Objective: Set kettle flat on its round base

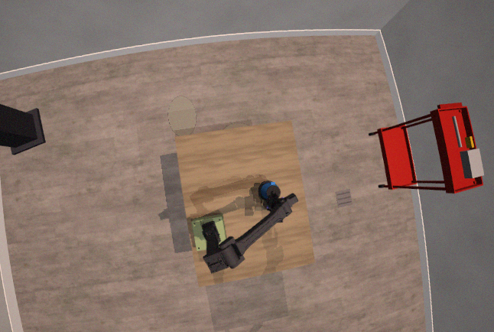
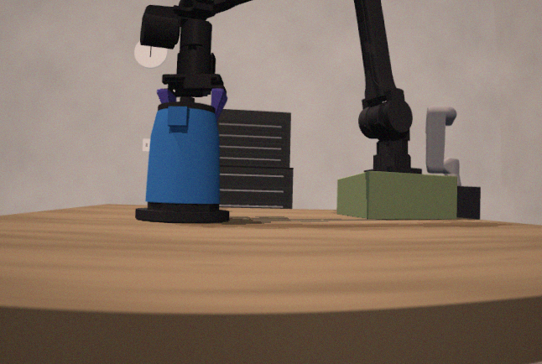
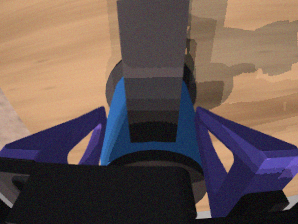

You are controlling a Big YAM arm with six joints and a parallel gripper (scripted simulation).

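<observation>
My hand is 5 cm above the blue kettle, 3 cm to the right of it and 1 cm short of it. From my hand the other things lie so: round black base: 15 cm below, 6 cm to the left, 2 cm ahead.
</observation>
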